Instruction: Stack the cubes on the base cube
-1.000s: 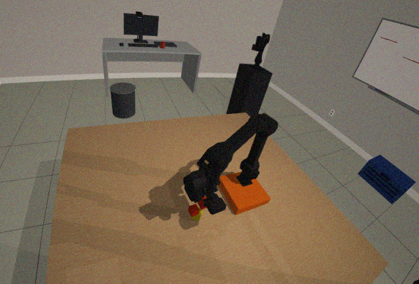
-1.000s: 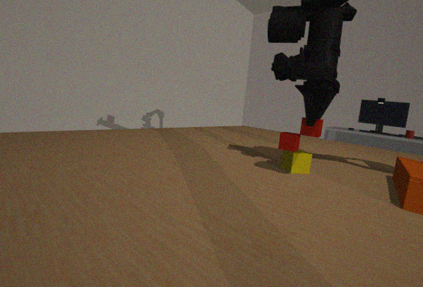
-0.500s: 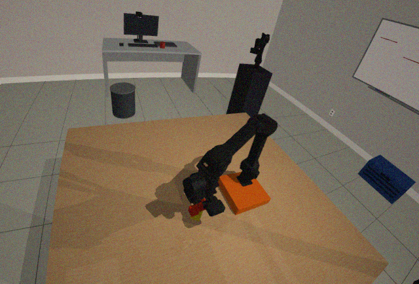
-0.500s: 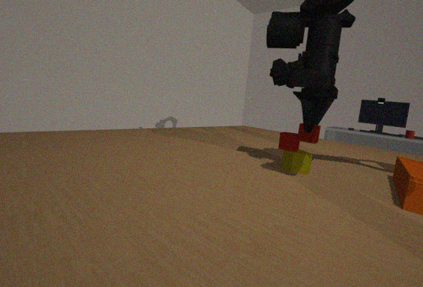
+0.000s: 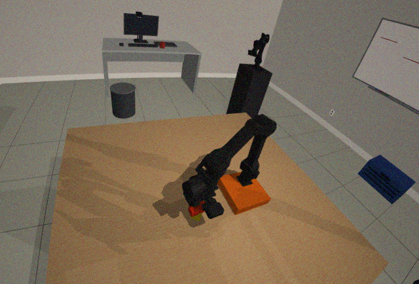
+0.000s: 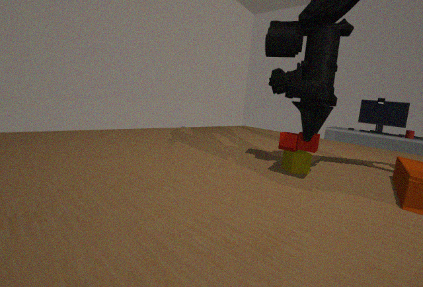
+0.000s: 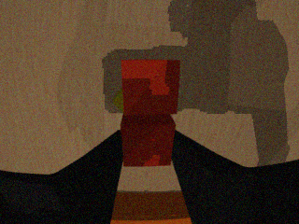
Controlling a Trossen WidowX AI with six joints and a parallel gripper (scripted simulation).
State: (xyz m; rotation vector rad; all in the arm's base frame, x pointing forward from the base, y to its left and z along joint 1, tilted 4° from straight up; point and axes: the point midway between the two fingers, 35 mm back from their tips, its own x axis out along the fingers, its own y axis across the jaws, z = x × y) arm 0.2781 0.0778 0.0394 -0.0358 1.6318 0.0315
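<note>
Right now the yellow base cube is 4 cm below my gripper tip and 2 cm ahead of it. From my gripper tip the other things lie so: red cube (right at my gripper tip).
</note>
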